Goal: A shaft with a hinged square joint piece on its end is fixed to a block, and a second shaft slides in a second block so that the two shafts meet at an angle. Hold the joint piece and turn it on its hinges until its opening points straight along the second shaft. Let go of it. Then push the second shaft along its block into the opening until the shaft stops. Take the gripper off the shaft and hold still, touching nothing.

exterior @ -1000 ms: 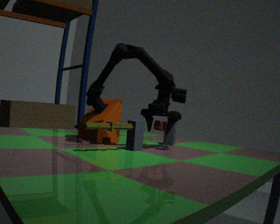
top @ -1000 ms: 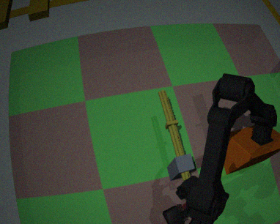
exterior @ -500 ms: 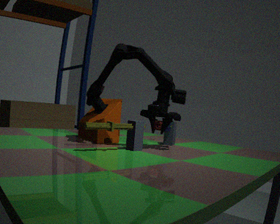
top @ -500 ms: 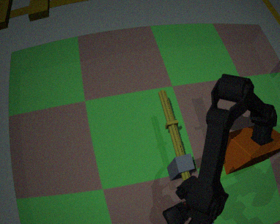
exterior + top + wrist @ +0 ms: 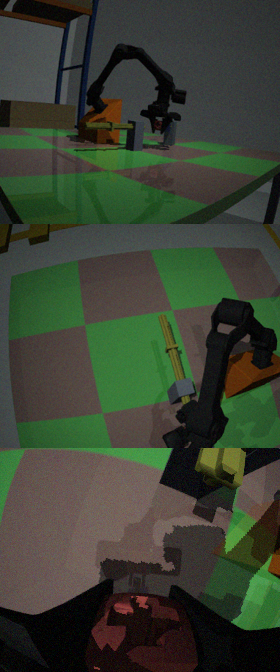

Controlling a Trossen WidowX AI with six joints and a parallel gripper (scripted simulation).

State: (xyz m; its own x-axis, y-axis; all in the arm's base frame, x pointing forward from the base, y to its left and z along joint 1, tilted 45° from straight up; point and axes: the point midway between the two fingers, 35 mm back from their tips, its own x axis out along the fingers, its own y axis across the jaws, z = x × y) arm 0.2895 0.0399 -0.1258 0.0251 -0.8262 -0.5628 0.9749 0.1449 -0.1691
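My gripper tip is now 10 mm past the square joint piece, 20 mm to the right of it and 40 mm below it.
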